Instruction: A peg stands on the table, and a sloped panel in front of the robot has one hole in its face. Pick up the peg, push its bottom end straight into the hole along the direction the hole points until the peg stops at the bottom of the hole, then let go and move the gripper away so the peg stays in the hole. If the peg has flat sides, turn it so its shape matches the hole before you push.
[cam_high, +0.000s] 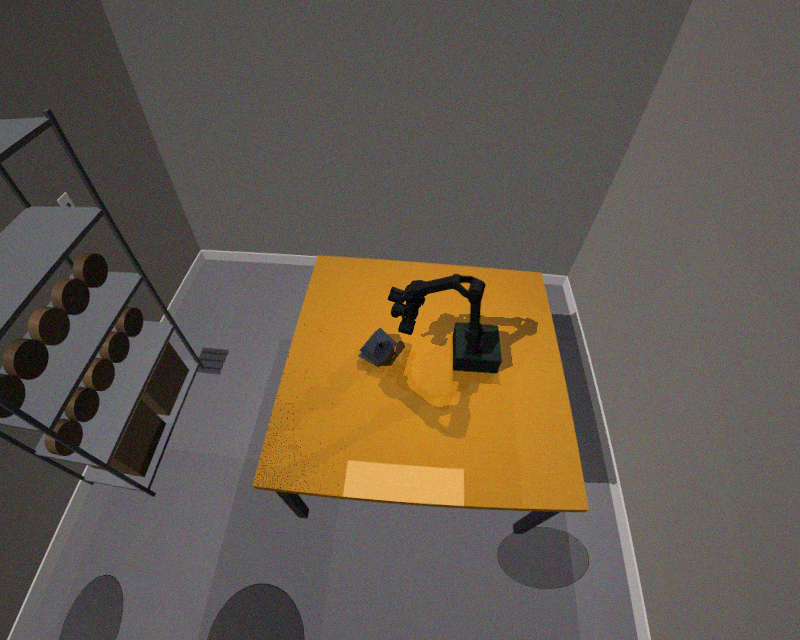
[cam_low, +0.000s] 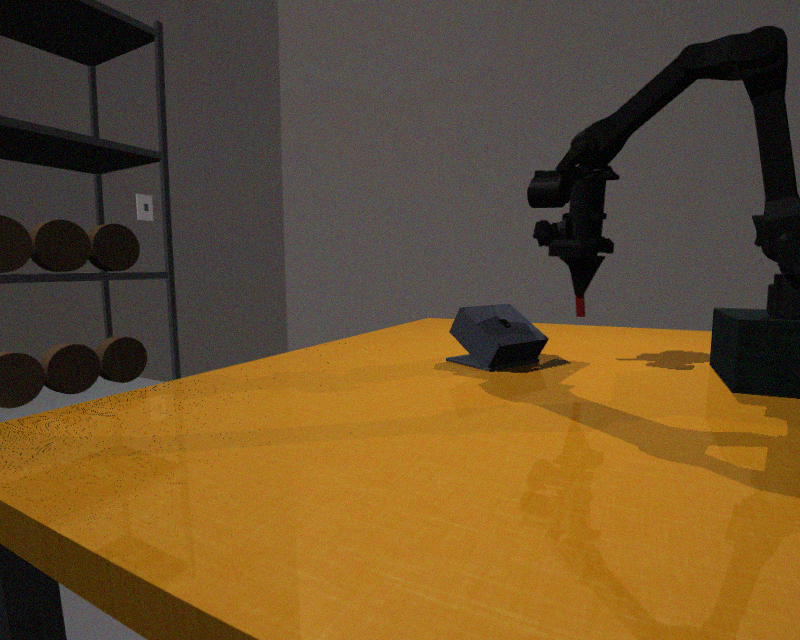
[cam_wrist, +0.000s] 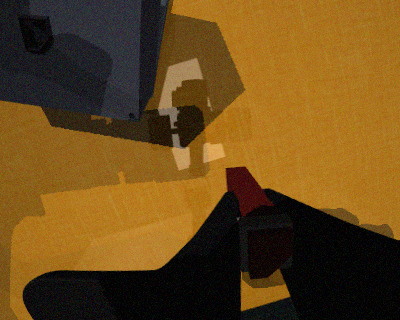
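The sloped panel lies 110 mm ahead of my gripper tip, 100 mm to the left of it and 70 mm below it. From my gripper tip the other things lie so: red peg 20 mm above.
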